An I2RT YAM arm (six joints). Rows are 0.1 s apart.
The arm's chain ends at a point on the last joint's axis. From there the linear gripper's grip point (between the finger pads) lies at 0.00 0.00 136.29 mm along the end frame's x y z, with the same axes.
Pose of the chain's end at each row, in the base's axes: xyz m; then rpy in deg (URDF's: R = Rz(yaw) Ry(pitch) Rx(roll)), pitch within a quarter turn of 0, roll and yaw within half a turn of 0:
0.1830 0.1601 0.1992 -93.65 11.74 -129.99
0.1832 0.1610 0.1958 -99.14 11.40 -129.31
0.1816 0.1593 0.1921 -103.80 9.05 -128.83
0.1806 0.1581 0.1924 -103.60 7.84 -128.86
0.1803 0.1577 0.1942 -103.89 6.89 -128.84
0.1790 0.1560 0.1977 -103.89 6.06 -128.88
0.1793 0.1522 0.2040 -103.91 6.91 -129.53
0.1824 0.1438 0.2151 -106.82 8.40 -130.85
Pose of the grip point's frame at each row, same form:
0.2883 0.0740 0.1907 -93.65 11.74 -129.99
0.2900 0.0791 0.1746 -99.14 11.40 -129.31
0.2879 0.0803 0.1600 -103.80 9.05 -128.83
0.2865 0.0784 0.1607 -103.60 7.84 -128.86
0.2858 0.0778 0.1617 -103.89 6.89 -128.84
0.2842 0.0756 0.1652 -103.89 6.06 -128.88
0.2838 0.0710 0.1715 -103.91 6.91 -129.53
0.2849 0.0628 0.1761 -106.82 8.40 -130.85

